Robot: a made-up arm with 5 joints.
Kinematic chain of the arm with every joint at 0, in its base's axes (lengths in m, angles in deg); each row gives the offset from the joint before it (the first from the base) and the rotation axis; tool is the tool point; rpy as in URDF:
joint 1: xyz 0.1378 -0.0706 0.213 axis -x
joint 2: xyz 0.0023 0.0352 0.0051 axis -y
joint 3: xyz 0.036 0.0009 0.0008 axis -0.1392 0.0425 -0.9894
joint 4: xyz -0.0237 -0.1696 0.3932 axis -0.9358 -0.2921 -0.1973
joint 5: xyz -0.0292 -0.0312 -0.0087 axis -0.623 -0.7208 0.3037
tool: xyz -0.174 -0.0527 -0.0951 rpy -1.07 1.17 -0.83
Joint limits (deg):
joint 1: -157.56..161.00
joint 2: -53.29..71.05
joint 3: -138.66..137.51
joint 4: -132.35..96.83
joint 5: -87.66..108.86
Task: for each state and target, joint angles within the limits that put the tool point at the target. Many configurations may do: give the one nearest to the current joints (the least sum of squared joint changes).
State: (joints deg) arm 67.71 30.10 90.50 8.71 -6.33
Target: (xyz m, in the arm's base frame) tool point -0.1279 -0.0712 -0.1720
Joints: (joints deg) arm 116.08 42.64 105.66 3.03 -0.73
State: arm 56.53 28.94 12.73 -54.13 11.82
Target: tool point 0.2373 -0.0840 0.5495
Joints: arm 55.46 -3.13 -42.38 -34.57 39.38
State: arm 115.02 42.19 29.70 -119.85 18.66
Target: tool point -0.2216 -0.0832 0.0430
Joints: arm 121.90 46.65 43.60 -114.34 30.70
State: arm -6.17 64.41 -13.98 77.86 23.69
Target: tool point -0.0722 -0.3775 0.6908
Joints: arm 9.25 42.20 -40.82 82.64 52.19
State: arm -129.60 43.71 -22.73 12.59 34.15
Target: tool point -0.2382 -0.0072 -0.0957
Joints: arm -121.48 48.64 9.13 34.43 39.13
